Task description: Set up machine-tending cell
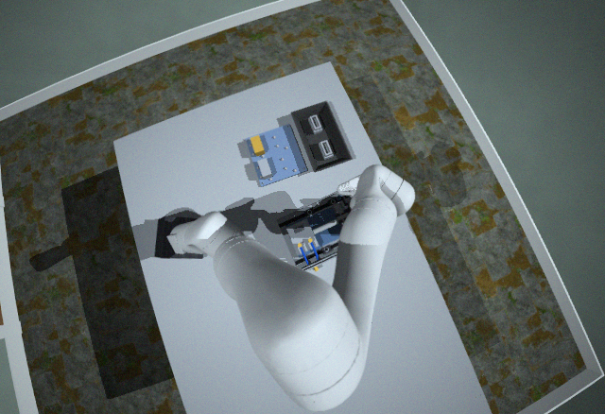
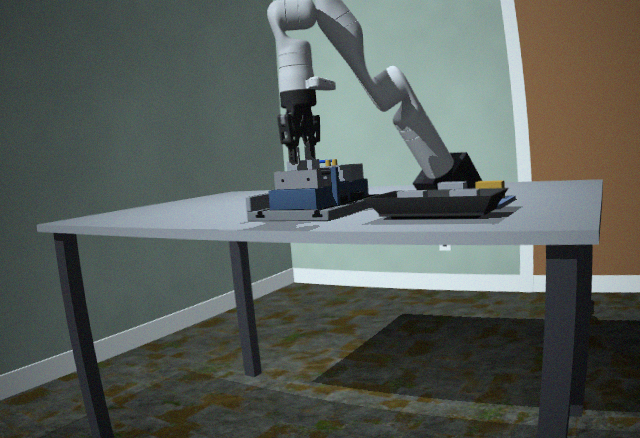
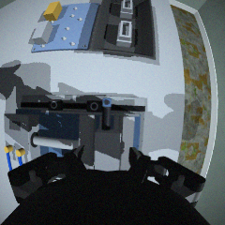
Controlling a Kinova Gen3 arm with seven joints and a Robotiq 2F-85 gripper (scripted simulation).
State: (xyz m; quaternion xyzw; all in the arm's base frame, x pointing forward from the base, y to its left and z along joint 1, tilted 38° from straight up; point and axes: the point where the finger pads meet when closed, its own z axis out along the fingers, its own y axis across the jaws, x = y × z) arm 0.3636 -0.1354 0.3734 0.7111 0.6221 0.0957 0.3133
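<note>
Now: the vise 70 mm behind my hand, 20 mm to the left of it and 80 mm below it. Round my hand: brass blank: 90 mm behind, 390 mm to the left, 90 mm below.
</note>
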